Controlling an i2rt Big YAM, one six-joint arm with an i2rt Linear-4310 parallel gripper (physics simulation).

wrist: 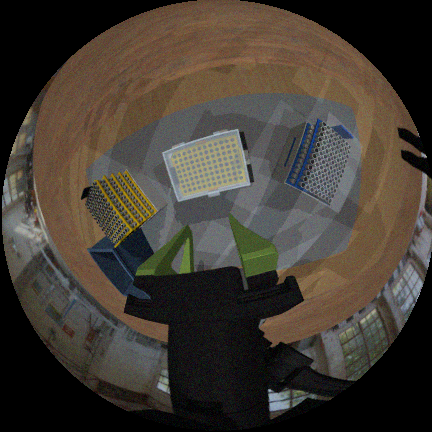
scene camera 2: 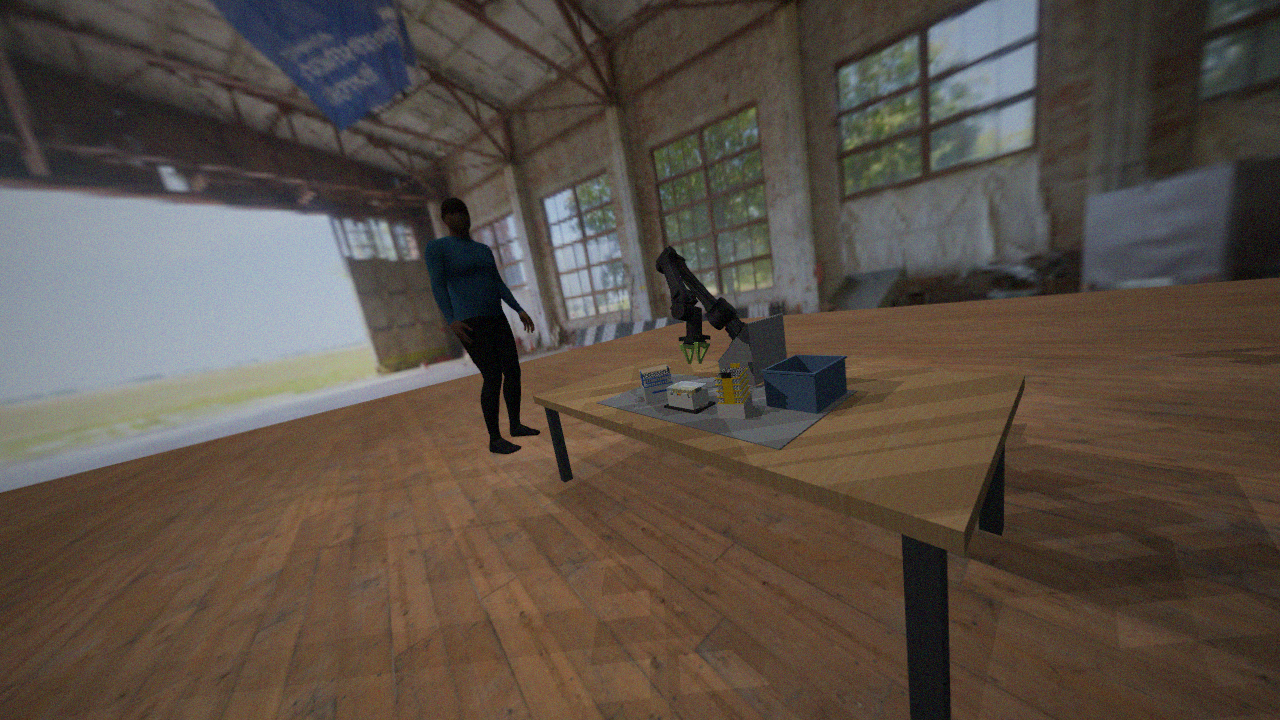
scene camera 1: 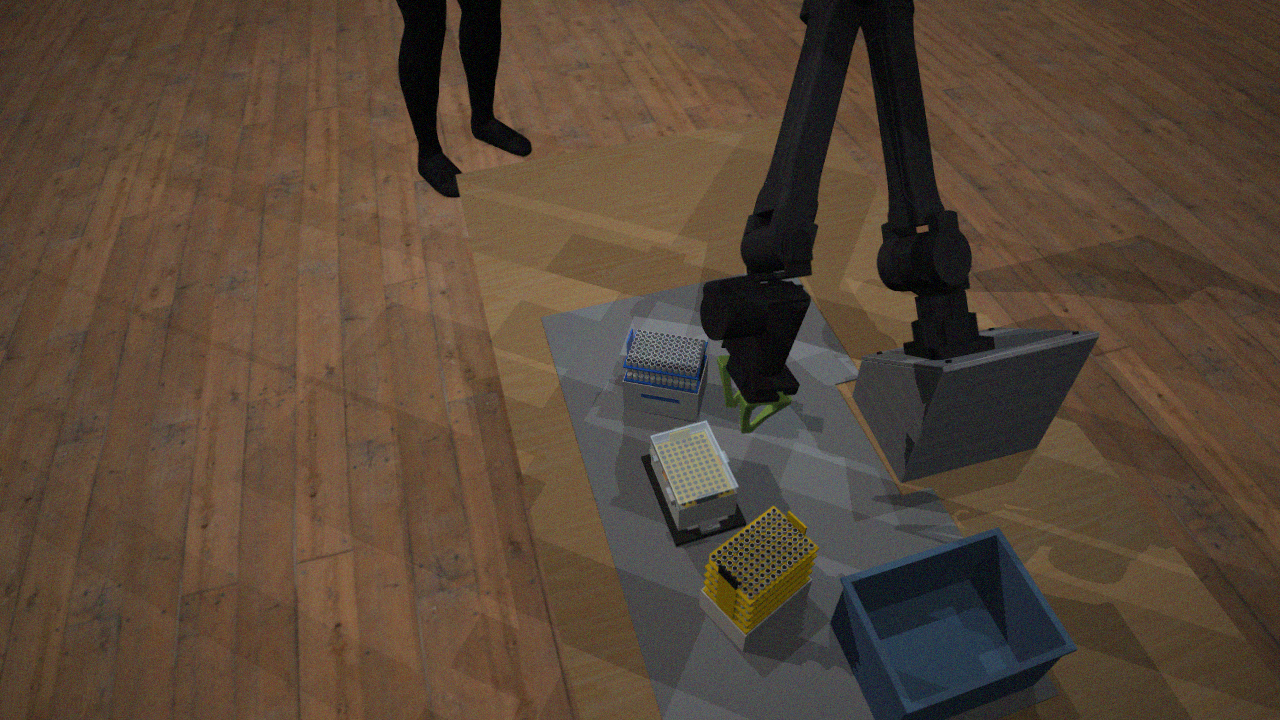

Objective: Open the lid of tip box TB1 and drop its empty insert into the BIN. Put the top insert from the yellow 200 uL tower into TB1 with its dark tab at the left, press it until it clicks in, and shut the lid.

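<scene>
Tip box TB1 stands on a dark base. Its translucent lid looks shut, with a pale yellow holed grid showing through. The yellow tower stands beside it; the top insert has a dark tab at one end. The blue BIN is open-topped and stands beyond the tower. My gripper has green fingers, partly open and empty, above the mat and off to the side of TB1. The BIN's inside is partly hidden.
A box with blue-edged racks stands at the far end of the grey mat. A grey angled panel is by the arm's base. A person stands past the table.
</scene>
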